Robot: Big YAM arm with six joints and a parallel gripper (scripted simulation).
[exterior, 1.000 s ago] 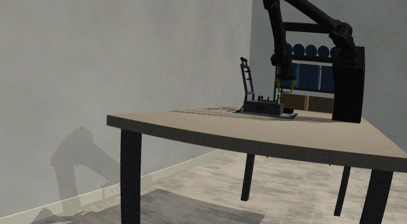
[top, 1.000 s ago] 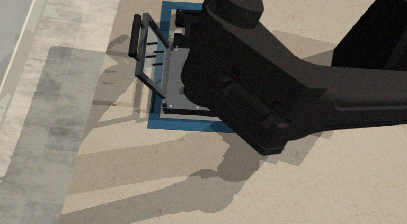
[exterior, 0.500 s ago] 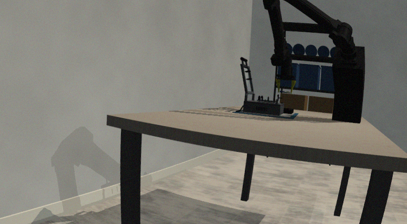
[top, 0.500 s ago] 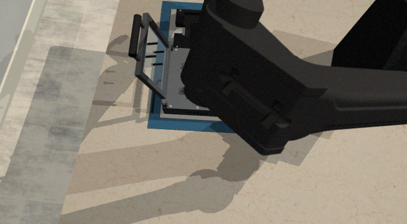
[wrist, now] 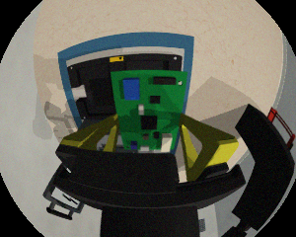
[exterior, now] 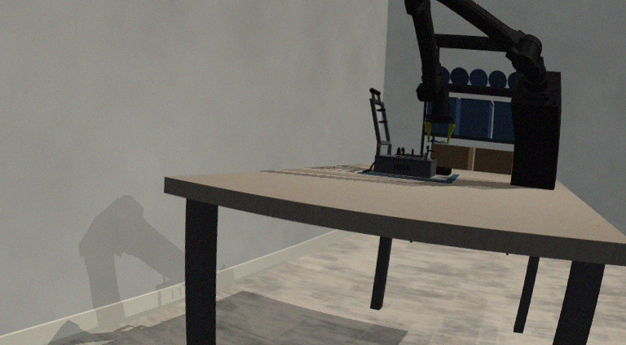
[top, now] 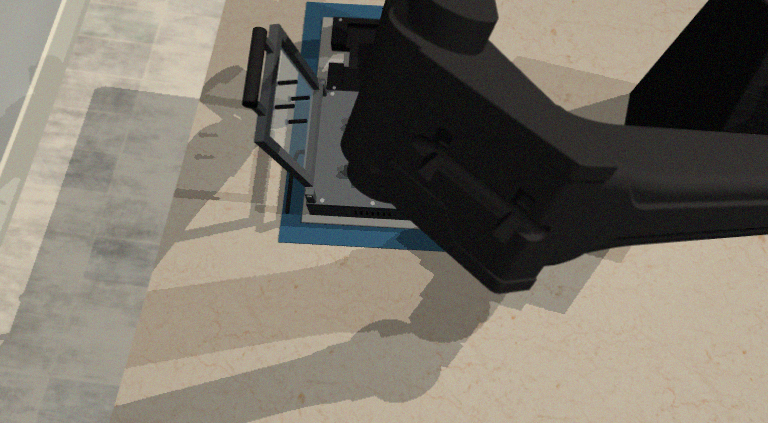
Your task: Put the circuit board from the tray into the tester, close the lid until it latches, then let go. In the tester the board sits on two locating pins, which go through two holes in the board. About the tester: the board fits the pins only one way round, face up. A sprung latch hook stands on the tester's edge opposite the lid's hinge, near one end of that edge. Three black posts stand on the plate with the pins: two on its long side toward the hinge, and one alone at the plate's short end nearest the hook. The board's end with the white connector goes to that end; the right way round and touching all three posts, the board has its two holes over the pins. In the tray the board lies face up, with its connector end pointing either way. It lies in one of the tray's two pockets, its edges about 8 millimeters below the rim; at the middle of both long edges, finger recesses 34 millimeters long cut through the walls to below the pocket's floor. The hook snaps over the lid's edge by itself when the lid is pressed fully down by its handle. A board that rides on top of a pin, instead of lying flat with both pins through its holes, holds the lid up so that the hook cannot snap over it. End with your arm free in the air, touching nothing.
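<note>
The see-through lid is 160 mm ahead of my hand, 200 mm to the left of it and 60 mm above it. Round my hand: green circuit board (right at my hand).
</note>
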